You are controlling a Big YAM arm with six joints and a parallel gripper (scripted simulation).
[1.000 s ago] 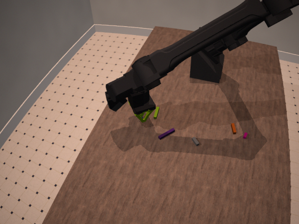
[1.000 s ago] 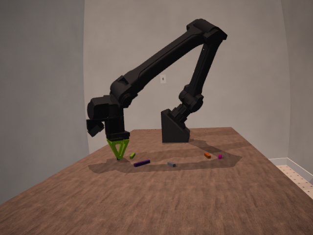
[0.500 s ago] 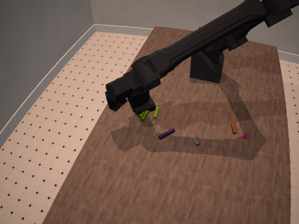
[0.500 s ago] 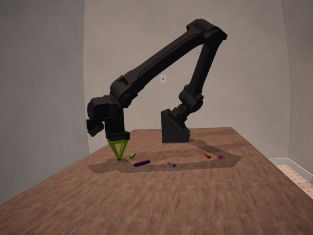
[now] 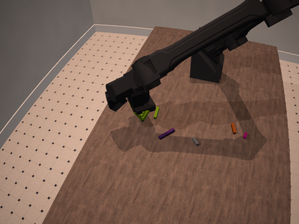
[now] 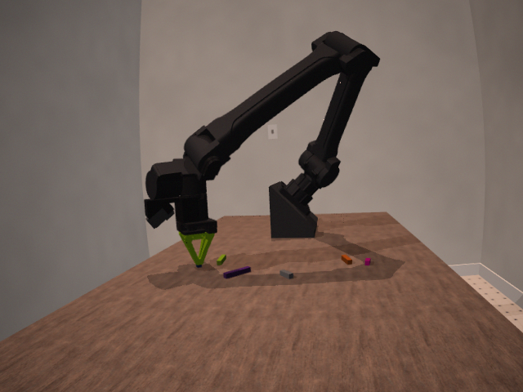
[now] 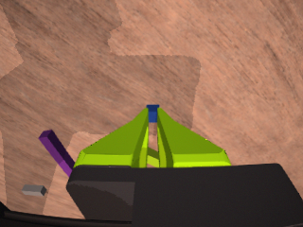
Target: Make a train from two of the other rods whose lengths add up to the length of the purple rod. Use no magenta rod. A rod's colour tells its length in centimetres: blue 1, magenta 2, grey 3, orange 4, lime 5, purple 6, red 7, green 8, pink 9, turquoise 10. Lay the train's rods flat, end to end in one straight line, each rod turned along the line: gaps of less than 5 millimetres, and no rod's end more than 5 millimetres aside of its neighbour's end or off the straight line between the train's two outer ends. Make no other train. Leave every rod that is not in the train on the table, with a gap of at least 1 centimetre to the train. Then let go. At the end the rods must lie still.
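The blue rod is 1 cm below my hand. From my hand the other things lie so: grey rod (7 cm ahead, 19 cm to the left, 1 cm below); purple rod (5 cm ahead, 9 cm to the left, 1 cm below); lime rod (4 cm behind, 4 cm to the left, 1 cm below).
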